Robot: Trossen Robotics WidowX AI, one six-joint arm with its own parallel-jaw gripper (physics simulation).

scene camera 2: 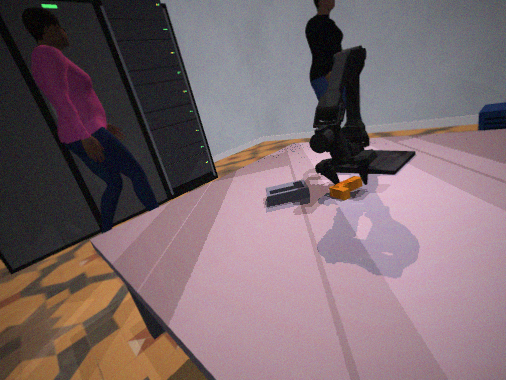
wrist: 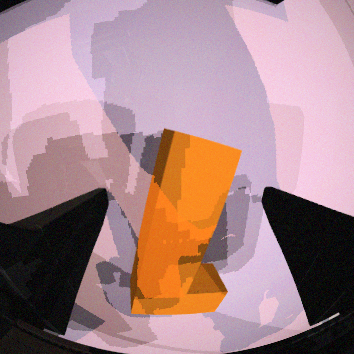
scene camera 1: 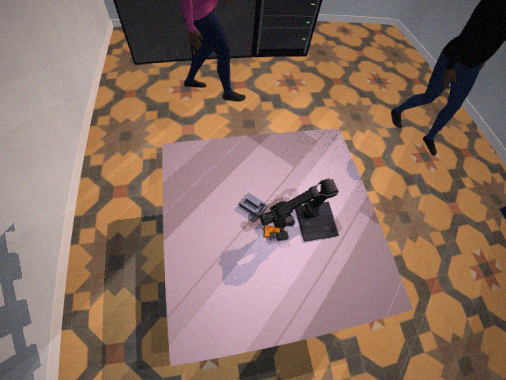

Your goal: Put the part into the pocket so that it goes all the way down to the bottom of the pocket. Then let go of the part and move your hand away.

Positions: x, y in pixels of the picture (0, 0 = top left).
Labels:
An orange part (wrist: 191, 177) rests on the table.

